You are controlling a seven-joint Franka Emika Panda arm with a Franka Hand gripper.
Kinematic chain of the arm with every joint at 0, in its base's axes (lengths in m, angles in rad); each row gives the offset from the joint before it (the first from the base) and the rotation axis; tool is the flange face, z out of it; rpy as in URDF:
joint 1: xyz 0 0 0.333 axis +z
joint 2: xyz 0 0 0 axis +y
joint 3: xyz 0 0 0.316 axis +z
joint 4: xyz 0.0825 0 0 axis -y
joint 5: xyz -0.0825 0 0.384 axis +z
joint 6: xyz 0 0 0 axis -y
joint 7: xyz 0.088 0 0 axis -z
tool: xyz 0 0 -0.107 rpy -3.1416 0 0
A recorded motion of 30 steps. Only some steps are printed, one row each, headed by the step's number.
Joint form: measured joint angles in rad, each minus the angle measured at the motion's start. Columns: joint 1, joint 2, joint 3, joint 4, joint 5, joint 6, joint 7.
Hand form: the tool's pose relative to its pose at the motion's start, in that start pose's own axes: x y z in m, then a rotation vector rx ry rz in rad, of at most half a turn. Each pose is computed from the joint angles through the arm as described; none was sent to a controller.
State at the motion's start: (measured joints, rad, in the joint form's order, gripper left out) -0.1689 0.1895 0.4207 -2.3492 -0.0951 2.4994 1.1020
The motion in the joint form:
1: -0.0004 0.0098 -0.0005 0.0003 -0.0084 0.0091 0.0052
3: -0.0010 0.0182 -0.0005 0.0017 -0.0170 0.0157 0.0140
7: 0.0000 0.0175 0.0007 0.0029 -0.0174 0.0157 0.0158
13: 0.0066 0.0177 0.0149 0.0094 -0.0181 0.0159 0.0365
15: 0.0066 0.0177 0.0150 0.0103 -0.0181 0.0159 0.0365
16: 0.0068 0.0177 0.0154 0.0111 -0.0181 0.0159 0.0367
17: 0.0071 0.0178 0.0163 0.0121 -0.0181 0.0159 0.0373
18: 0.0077 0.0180 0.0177 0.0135 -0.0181 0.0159 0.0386
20: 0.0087 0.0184 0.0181 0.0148 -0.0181 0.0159 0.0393
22: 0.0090 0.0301 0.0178 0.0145 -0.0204 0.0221 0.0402
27: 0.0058 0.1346 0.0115 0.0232 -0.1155 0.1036 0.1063
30: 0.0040 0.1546 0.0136 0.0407 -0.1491 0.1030 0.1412
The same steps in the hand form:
1: 0.0003 -0.0003 0.0037 0.0005 0.0007 -0.0005
3: 0.0007 -0.0009 0.0065 0.0005 0.0020 0.0021
7: 0.0000 -0.0019 0.0057 0.0020 0.0033 0.0014
13: -0.0079 -0.0093 0.0029 0.0094 0.0053 0.0014
15: -0.0078 -0.0096 0.0025 0.0102 0.0057 0.0014
16: -0.0079 -0.0100 0.0022 0.0109 0.0061 0.0011
17: -0.0082 -0.0106 0.0018 0.0118 0.0064 0.0006
18: -0.0088 -0.0116 0.0014 0.0131 0.0067 0.0000
20: -0.0092 -0.0123 0.0010 0.0141 0.0070 -0.0006
22: -0.0097 -0.0123 0.0061 0.0120 0.0012 -0.0014
27: -0.0087 -0.0153 0.0450 0.0131 0.0007 -0.0029
30: -0.0071 -0.0197 0.0481 0.0106 0.0089 0.0054

